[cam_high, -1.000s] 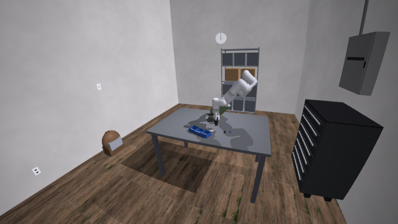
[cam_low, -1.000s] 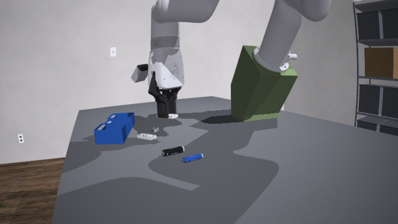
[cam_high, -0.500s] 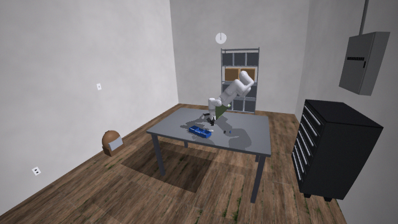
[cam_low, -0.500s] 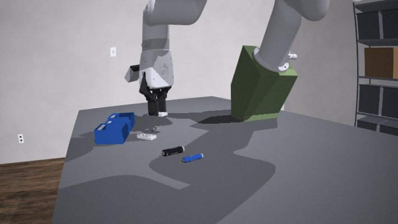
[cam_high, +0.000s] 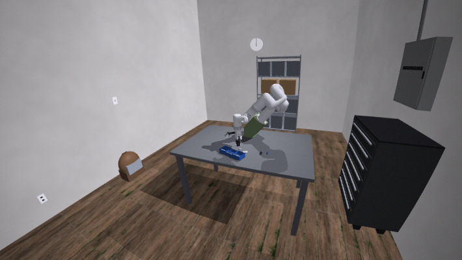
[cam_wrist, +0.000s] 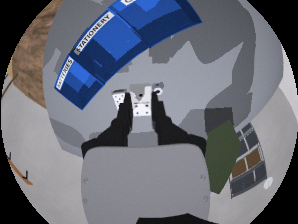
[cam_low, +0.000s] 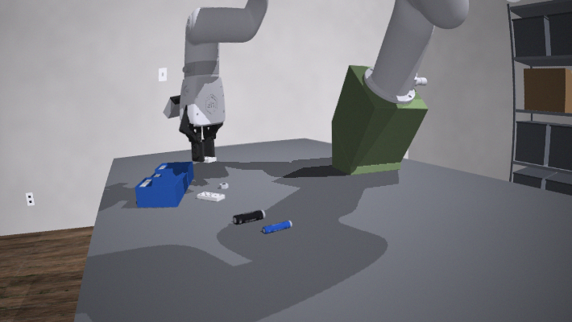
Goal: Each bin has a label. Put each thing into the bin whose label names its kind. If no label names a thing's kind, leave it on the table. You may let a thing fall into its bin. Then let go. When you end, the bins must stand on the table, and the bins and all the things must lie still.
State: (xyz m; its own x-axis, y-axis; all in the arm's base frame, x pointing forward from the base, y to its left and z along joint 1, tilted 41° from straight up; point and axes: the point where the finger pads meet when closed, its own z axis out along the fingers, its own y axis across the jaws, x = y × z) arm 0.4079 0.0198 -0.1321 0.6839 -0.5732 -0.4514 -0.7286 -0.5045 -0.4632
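My hand is 7 cm to the right of the white domino and 8 cm above it. Also, from my hand: blue bin (8 cm ahead, 2 cm to the right, 6 cm below); white dotted piece (2 cm below); small nut (4 cm behind, 8 cm below).
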